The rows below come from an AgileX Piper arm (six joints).
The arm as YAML. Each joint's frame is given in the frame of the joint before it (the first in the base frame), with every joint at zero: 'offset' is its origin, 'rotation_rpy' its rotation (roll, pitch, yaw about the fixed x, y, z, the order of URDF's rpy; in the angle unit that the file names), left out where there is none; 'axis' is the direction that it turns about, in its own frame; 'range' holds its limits. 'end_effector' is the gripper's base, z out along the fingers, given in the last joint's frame.
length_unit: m
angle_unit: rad
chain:
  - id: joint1
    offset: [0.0, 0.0, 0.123]
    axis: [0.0, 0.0, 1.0]
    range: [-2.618, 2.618]
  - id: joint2
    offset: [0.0, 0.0, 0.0]
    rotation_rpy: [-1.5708, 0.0, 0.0]
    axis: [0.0, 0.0, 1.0]
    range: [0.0, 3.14]
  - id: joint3
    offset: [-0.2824, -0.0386, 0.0]
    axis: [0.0, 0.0, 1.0]
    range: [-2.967, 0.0]
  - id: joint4
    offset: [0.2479, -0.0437, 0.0]
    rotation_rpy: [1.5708, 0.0, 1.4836]
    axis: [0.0, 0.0, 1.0]
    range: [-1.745, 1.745]
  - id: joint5
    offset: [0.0, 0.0, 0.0]
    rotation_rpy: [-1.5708, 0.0, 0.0]
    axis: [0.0, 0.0, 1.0]
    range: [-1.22, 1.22]
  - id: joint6
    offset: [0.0, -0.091, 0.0]
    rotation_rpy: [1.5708, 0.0, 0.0]
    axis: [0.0, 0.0, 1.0]
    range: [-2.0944, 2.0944]
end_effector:
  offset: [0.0, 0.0, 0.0]
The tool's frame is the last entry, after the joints.
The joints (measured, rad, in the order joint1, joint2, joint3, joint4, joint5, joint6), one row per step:
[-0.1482 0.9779 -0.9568 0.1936 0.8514 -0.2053]
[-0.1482 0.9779 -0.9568 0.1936 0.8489 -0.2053]
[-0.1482 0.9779 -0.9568 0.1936 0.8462 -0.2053]
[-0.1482 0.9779 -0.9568 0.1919 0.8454 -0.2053]
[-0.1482 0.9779 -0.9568 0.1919 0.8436 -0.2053]
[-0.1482 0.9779 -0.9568 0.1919 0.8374 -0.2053]
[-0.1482 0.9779 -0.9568 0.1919 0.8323 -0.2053]
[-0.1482 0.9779 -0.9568 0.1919 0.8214 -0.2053]
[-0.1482 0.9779 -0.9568 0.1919 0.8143 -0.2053]
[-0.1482 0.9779 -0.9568 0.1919 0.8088 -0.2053]
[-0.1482 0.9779 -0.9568 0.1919 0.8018 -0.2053]
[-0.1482 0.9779 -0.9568 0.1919 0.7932 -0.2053]
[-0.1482 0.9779 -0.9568 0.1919 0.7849 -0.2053]
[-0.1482 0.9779 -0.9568 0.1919 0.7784 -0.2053]
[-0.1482 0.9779 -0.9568 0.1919 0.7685 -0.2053]
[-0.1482 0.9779 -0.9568 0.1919 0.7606 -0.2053]
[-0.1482 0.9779 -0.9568 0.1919 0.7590 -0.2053]
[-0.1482 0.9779 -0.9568 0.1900 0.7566 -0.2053]
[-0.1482 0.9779 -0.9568 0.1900 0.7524 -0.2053]
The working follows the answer.
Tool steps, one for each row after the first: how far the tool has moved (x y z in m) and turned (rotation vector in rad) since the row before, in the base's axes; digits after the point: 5 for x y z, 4 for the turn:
[0.00015 -0.00005 0.00016 -0.0003 -0.0024 -0.0005]
[0.00017 -0.00006 0.00017 -0.0004 -0.0026 -0.0005]
[0.00003 -0.00013 0.00003 -0.0018 -0.0005 -0.0003]
[0.00011 -0.00004 0.00011 -0.0002 -0.0018 -0.0003]
[0.00038 -0.00013 0.00040 -0.0008 -0.0060 -0.0012]
[0.00031 -0.00011 0.00033 -0.0007 -0.0050 -0.0010]
[0.00066 -0.00023 0.00071 -0.0014 -0.0106 -0.0021]
[0.00042 -0.00015 0.00046 -0.0009 -0.0069 -0.0014]
[0.00033 -0.00012 0.00036 -0.0007 -0.0054 -0.0010]
[0.00041 -0.00015 0.00046 -0.0009 -0.0068 -0.0013]
[0.00050 -0.00018 0.00057 -0.0011 -0.0084 -0.0016]
[0.00048 -0.00017 0.00056 -0.0011 -0.0081 -0.0016]
[0.00037 -0.00014 0.00044 -0.0009 -0.0063 -0.0012]
[0.00056 -0.00021 0.00067 -0.0013 -0.0096 -0.0019]
[0.00044 -0.00017 0.00054 -0.0010 -0.0077 -0.0015]
[0.00009 -0.00003 0.00011 -0.0002 -0.0016 -0.0003]
[0.00012 -0.00017 0.00014 -0.0022 -0.0021 -0.0006]
[0.00023 -0.00009 0.00029 -0.0006 -0.0041 -0.0008]

Tool pose at each row, in the base's axes (x y z in m, rotation vector in rad; rounded; the steps above come from the unrounded poses):
[0.18714 -0.01462 0.35417 0.0121 2.3372 0.0588]
[0.18730 -0.01468 0.35432 0.0124 2.3347 0.0581]
[0.18747 -0.01473 0.35449 0.0127 2.3321 0.0574]
[0.18750 -0.01486 0.35452 0.0121 2.3316 0.0552]
[0.18761 -0.01490 0.35464 0.0124 2.3299 0.0547]
[0.18799 -0.01503 0.35503 0.0131 2.3239 0.0532]
[0.18830 -0.01513 0.35536 0.0138 2.3189 0.0519]
[0.18896 -0.01536 0.35607 0.0151 2.3083 0.0491]
[0.18938 -0.01551 0.35653 0.0160 2.3014 0.0473]
[0.18971 -0.01563 0.35689 0.0167 2.2960 0.0459]
[0.19012 -0.01577 0.35736 0.0176 2.2892 0.0442]
[0.19063 -0.01595 0.35793 0.0186 2.2808 0.0420]
[0.19110 -0.01613 0.35849 0.0197 2.2728 0.0399]
[0.19148 -0.01626 0.35892 0.0205 2.2664 0.0383]
[0.19204 -0.01647 0.35960 0.0217 2.2568 0.0359]
[0.19248 -0.01664 0.36014 0.0226 2.2491 0.0339]
[0.19257 -0.01667 0.36025 0.0228 2.2475 0.0335]
[0.19269 -0.01684 0.36039 0.0223 2.2455 0.0307]
[0.19292 -0.01693 0.36068 0.0228 2.2414 0.0297]

